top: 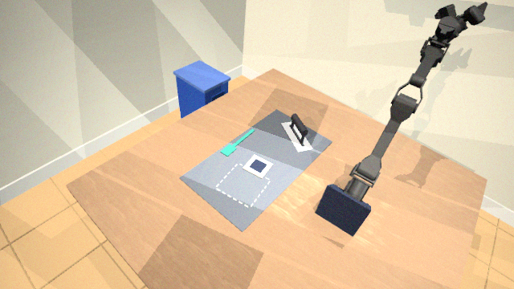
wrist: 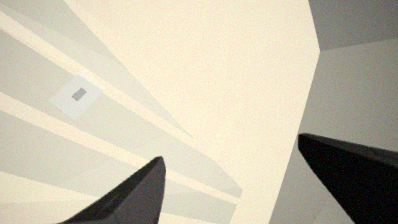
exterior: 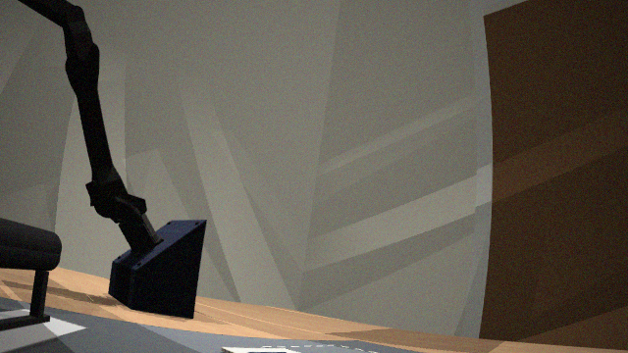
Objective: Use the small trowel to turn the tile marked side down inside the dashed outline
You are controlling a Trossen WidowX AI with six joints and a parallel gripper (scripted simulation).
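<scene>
The small trowel lies 35 cm ahead of my gripper tip, 44 cm to the left of it and 62 cm below it. From my gripper tip the other things lie so: white tile: 36 cm ahead, 71 cm to the left, 66 cm below; grey mat: 38 cm ahead, 66 cm to the left, 68 cm below; teal flat tool: 52 cm ahead, 69 cm to the left, 66 cm below.
</scene>
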